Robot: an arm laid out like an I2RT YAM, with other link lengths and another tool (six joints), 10 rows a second.
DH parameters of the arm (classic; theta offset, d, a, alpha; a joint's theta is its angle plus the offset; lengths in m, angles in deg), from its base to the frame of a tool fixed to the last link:
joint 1: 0 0.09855 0.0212 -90
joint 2: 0 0 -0.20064 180
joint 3: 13.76 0 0.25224 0
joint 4: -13.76 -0.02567 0.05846 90
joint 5: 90 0.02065 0 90
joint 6: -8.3 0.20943 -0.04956 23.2
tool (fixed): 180 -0.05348 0 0
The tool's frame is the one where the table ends.
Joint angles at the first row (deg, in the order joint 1, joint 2, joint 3, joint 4, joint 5, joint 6):
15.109 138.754 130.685 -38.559 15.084 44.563
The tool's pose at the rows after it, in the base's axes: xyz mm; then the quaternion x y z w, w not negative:
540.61 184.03 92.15 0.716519 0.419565 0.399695 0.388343
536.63 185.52 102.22 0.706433 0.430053 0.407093 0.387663
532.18 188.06 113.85 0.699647 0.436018 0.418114 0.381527
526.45 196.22 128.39 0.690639 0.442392 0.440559 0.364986
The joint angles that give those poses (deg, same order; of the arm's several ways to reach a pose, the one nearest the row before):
15.123 137.641 130.470 -39.095 14.483 43.164
15.129 135.900 129.757 -39.286 13.764 41.441
15.075 133.896 128.792 -39.362 12.402 40.447
15.160 131.455 127.264 -38.572 9.522 39.614

